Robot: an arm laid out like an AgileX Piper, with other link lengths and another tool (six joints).
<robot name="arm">
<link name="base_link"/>
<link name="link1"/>
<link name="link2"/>
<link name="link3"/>
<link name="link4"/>
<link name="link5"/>
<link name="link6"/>
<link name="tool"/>
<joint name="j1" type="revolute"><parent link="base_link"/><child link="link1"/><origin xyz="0 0 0.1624" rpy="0 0 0"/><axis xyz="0 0 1"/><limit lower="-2.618" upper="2.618"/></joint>
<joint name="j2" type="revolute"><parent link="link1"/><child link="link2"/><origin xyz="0 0 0" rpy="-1.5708 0 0"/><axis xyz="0 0 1"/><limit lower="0" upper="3.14"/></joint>
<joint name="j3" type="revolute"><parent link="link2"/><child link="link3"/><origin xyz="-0.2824 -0.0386 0" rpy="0 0 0"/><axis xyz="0 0 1"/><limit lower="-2.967" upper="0"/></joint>
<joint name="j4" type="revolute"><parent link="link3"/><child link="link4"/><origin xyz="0.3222 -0.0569 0" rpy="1.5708 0 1.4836"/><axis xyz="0 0 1"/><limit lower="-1.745" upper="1.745"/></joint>
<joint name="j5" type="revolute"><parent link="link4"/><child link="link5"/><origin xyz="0 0 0" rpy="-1.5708 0 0"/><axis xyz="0 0 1"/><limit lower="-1.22" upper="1.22"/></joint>
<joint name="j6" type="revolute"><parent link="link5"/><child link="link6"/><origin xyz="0 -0.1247 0" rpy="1.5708 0 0"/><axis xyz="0 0 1"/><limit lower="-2.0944" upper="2.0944"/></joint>
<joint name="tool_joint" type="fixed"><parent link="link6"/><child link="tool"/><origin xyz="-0.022 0.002 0.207" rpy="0 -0.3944 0.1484"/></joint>
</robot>
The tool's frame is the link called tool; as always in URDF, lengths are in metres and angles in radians.
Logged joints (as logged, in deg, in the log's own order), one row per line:
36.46 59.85 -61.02 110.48 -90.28 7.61
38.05 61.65 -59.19 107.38 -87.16 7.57
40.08 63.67 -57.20 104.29 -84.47 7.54
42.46 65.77 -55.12 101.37 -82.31 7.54
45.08 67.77 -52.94 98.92 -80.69 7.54
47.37 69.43 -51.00 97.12 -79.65 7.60
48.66 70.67 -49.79 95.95 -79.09 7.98
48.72 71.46 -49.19 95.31 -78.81 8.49
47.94 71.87 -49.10 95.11 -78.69 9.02
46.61 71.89 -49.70 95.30 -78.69 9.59
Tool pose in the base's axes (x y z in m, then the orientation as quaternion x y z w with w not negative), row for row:
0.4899 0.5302 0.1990 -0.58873 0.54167 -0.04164 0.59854
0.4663 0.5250 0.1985 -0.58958 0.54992 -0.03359 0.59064
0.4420 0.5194 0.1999 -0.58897 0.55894 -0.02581 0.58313
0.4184 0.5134 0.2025 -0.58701 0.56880 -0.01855 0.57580
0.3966 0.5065 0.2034 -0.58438 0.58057 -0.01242 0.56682
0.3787 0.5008 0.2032 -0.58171 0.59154 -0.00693 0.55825
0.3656 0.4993 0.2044 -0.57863 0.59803 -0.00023 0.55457
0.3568 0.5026 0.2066 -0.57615 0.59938 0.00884 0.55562
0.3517 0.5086 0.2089 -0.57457 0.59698 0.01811 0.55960
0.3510 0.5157 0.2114 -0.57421 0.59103 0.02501 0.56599
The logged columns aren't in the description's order. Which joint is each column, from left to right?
Columns, left to right: j5, j1, j4, j2, j3, j6.
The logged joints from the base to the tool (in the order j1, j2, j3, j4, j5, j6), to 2 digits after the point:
59.85 110.48 -90.28 -61.02 36.46 7.61
61.65 107.38 -87.16 -59.19 38.05 7.57
63.67 104.29 -84.47 -57.20 40.08 7.54
65.77 101.37 -82.31 -55.12 42.46 7.54
67.77 98.92 -80.69 -52.94 45.08 7.54
69.43 97.12 -79.65 -51.00 47.37 7.60
70.67 95.95 -79.09 -49.79 48.66 7.98
71.46 95.31 -78.81 -49.19 48.72 8.49
71.87 95.11 -78.69 -49.10 47.94 9.02
71.89 95.30 -78.69 -49.70 46.61 9.59

